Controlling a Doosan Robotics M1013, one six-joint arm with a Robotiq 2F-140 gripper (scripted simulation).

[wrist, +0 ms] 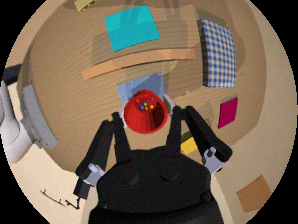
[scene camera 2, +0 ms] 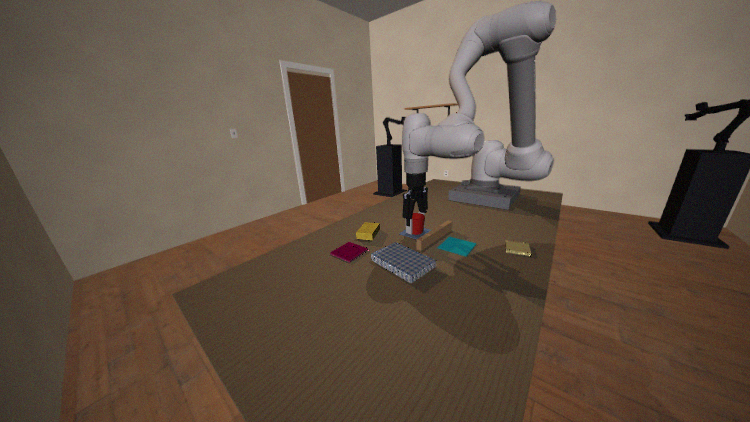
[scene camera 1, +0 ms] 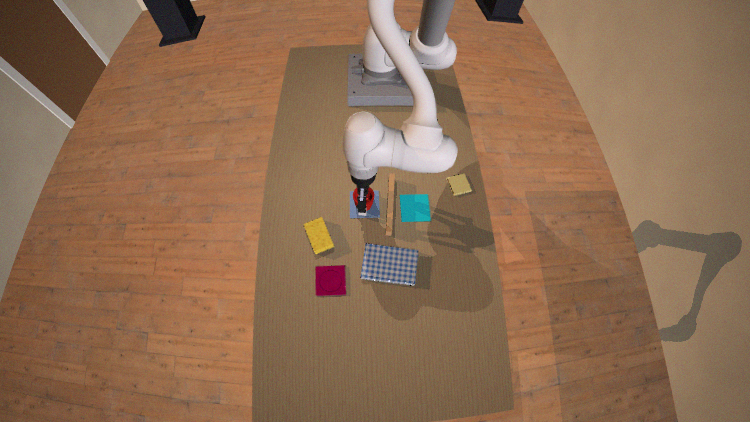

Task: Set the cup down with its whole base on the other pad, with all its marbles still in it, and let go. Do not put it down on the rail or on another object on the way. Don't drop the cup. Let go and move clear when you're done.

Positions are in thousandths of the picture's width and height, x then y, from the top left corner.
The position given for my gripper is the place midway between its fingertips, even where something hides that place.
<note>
I see my gripper (scene camera 2: 554,544), a red cup (wrist: 488,547) and a wooden rail (wrist: 495,257).
My gripper also shows in the wrist view (wrist: 492,462).
</note>
